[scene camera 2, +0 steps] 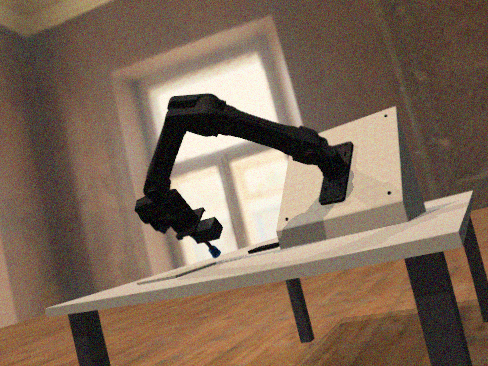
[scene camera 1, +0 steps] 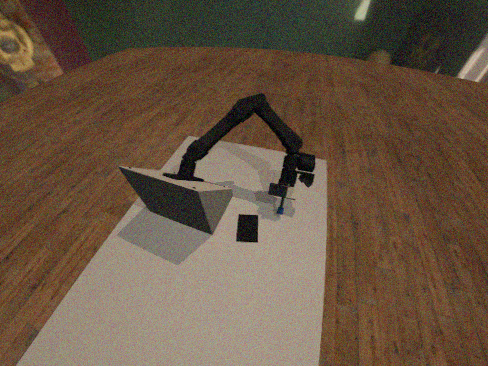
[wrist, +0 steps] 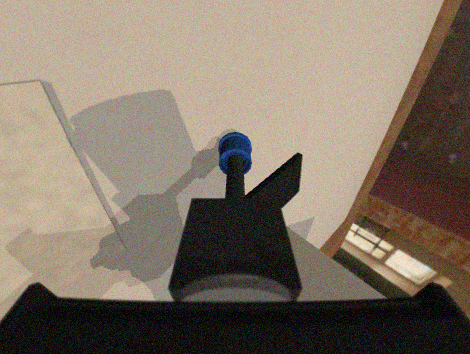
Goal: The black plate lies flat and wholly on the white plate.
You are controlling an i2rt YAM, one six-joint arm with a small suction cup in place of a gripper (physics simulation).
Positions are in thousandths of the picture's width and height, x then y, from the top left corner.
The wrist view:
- my suction cup: 501, 400
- black plate: 605, 518, on the table
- white plate: 133, 654, on the table
